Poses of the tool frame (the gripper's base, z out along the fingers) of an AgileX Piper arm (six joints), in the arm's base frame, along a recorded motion.
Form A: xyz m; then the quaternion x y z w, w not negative.
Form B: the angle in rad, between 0 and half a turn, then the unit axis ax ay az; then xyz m. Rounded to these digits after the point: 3 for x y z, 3 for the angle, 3 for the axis.
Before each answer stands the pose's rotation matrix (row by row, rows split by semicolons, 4 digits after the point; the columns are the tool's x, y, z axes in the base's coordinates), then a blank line. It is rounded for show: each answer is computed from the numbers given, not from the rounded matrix.
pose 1, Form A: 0.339 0.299 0.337 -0.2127 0.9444 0.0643 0.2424
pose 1, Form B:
-0.7920 -0.4329 0.4305; -0.3706 0.9013 0.2246; -0.4852 0.0183 -0.8742

2.652 -0.219 0.973 0.066 0.339 0.299 0.337
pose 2, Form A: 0.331 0.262 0.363 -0.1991 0.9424 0.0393 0.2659
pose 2, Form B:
-0.7793 -0.3962 0.4855; -0.3544 0.9176 0.1800; -0.5168 -0.0318 -0.8555

2.603 -0.207 0.978 0.041 0.331 0.262 0.363
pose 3, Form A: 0.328 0.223 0.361 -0.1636 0.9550 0.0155 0.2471
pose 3, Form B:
-0.8244 -0.3201 0.4668; -0.3048 0.9460 0.1104; -0.4770 -0.0512 -0.8774

2.642 -0.169 0.986 0.016 0.328 0.223 0.361
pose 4, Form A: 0.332 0.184 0.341 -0.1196 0.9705 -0.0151 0.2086
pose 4, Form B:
-0.8844 -0.2259 0.4085; -0.2385 0.9709 0.0206; -0.4013 -0.0792 -0.9125

2.721 -0.122 0.992 -0.015 0.332 0.184 0.341
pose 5, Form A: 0.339 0.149 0.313 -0.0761 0.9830 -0.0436 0.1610
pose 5, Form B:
-0.9366 -0.1356 0.3232; -0.1637 0.9846 -0.0612; -0.3099 -0.1102 -0.9444

2.818 -0.077 0.996 -0.044 0.339 0.149 0.313
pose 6, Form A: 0.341 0.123 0.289 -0.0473 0.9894 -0.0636 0.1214
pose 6, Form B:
-0.9660 -0.0782 0.2463; -0.1090 0.9874 -0.1144; -0.2342 -0.1373 -0.9624

2.898 -0.048 0.997 -0.064 0.341 0.123 0.289
